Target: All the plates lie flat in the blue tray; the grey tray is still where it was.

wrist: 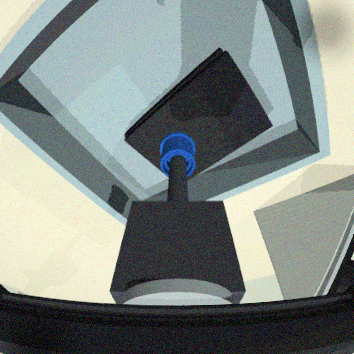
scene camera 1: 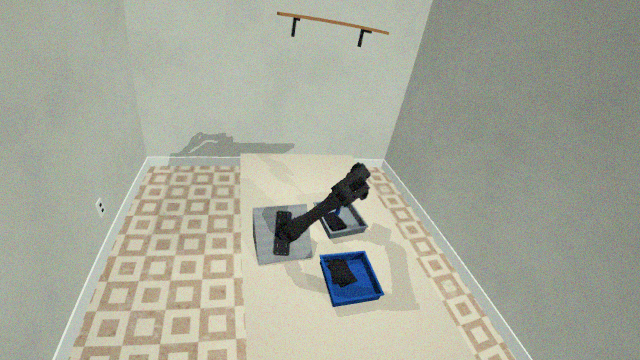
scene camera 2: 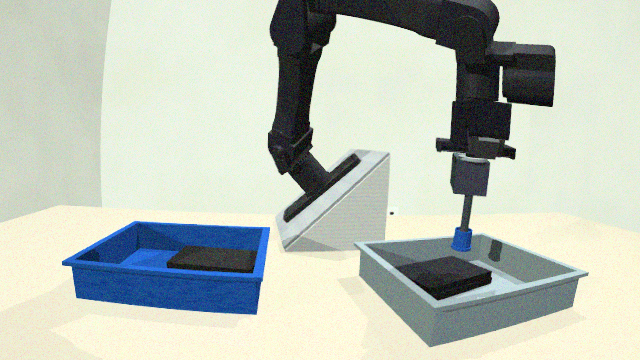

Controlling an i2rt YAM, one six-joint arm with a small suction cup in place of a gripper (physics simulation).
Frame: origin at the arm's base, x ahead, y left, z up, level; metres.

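Seen in the pictures: hand, its tool point: (wrist: pixel 177 147) (scene camera 1: pixel 336 213) (scene camera 2: pixel 460 247); arm's base, origin of its link: (wrist: pixel 336 275) (scene camera 1: pixel 282 233) (scene camera 2: pixel 322 189).
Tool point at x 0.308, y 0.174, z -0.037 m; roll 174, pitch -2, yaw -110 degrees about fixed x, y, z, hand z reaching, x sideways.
Pixels of each thing's top centre, then the offset from my tool point to it.
- grey tray, centre of its top: (wrist: pixel 167 120) (scene camera 2: pixel 467 258) (scene camera 1: pixel 340 214) dy +0.000, dx +0.022, dz -0.008 m
- blue tray, centre of its top: (scene camera 2: pixel 180 242) (scene camera 1: pixel 350 274) dy -0.387, dx -0.028, dz -0.008 m
A stack of black square plates (scene camera 1: pixel 335 221) (scene camera 2: pixel 445 275) (wrist: pixel 215 100) lies flat in the grey tray (scene camera 1: pixel 351 232) (scene camera 2: pixel 500 312) (wrist: pixel 110 90); two edges show, one above the other. More black plates (scene camera 1: pixel 341 272) (scene camera 2: pixel 212 259) lie overlapping in the blue tray (scene camera 1: pixel 367 286) (scene camera 2: pixel 165 290), turned a little from each other; their exact number cannot be told. My gripper (scene camera 1: pixel 338 212) (scene camera 2: pixel 461 240) (wrist: pixel 177 152), a blue suction cup on a thin rod, is open and carries no plate. It hangs inside the outline of the grey tray, above the stack and near its edge on the base side.
The arm stands on a grey wedge-shaped base (scene camera 1: pixel 299 251) (scene camera 2: pixel 350 215) (wrist: pixel 300 240), beside the two trays. A gap of pale table separates the trays. A wooden rail (scene camera 1: pixel 332 22) is fixed high on the back wall.
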